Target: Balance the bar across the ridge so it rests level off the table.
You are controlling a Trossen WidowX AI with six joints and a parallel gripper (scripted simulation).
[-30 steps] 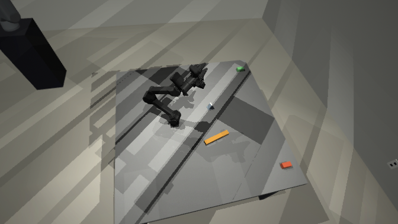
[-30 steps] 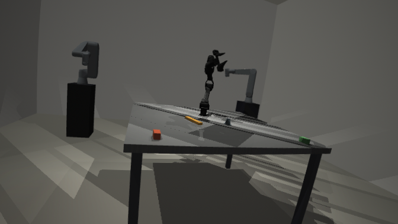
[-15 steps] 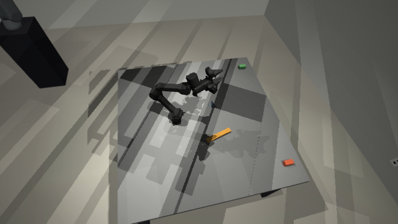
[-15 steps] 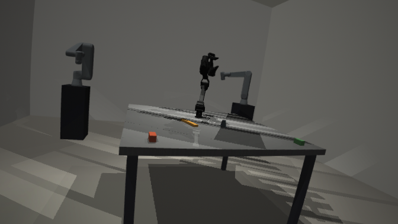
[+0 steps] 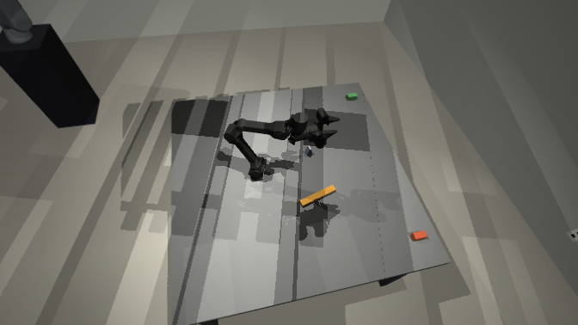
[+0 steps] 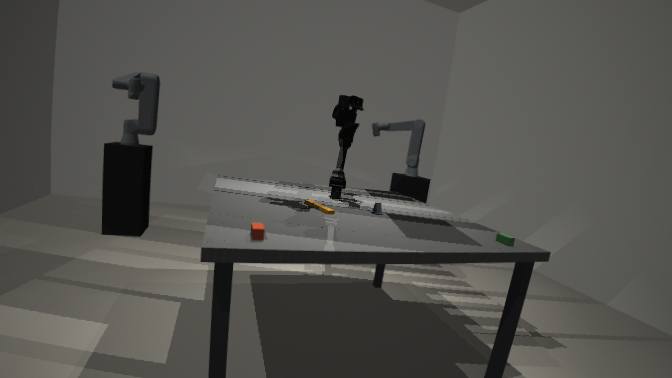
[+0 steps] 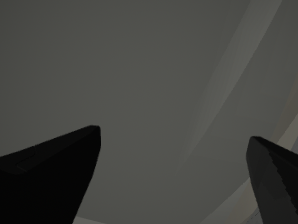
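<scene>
Right now my gripper tip is 430 mm above the orange bar, 120 mm to the left of it and 60 mm past it. From my gripper tip the other things lie so: green block: 570 mm to the left, 420 mm below, 380 mm ahead; red block: 430 mm to the right, 420 mm below, 380 mm ahead.
</scene>
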